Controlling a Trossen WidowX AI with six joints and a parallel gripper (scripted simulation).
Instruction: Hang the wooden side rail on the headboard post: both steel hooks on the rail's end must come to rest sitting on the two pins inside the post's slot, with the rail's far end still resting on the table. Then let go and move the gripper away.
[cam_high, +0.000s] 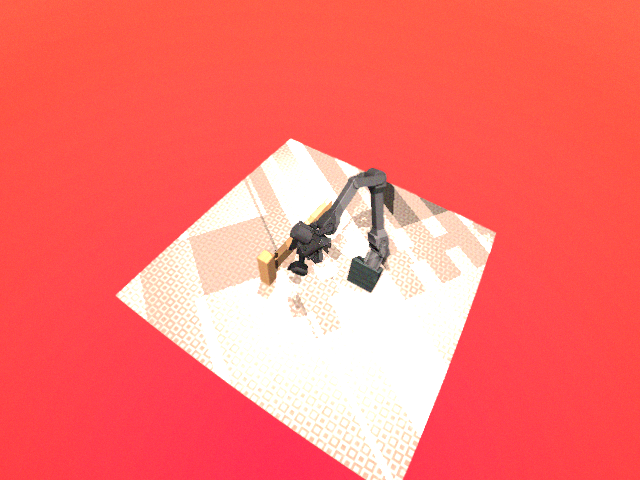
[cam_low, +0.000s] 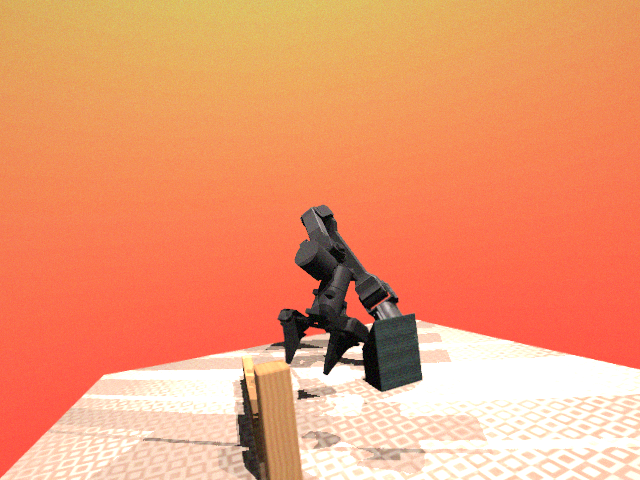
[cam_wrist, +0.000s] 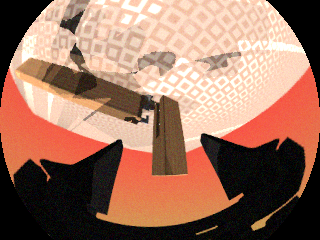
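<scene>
The wooden headboard post lies 70 mm ahead of my gripper tip, 60 mm below it and 50 mm to the left of it.
</scene>
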